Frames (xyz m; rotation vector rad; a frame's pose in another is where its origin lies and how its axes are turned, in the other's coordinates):
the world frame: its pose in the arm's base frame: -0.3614 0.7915 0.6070 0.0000 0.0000 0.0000
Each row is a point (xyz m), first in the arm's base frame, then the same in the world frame.
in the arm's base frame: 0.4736 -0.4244 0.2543
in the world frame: 0.8350 -1.2159 -0.3527
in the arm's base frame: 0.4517 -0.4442 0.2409
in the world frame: 0.8131 -1.2357 -0.3661
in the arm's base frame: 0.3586 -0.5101 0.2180
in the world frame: 0.7200 -1.3016 -0.3890
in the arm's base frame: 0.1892 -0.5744 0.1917
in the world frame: 0.5506 -1.3659 -0.4153
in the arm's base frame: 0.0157 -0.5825 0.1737
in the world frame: 0.3771 -1.3740 -0.4333
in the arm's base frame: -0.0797 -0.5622 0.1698
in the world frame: 0.2817 -1.3537 -0.4372
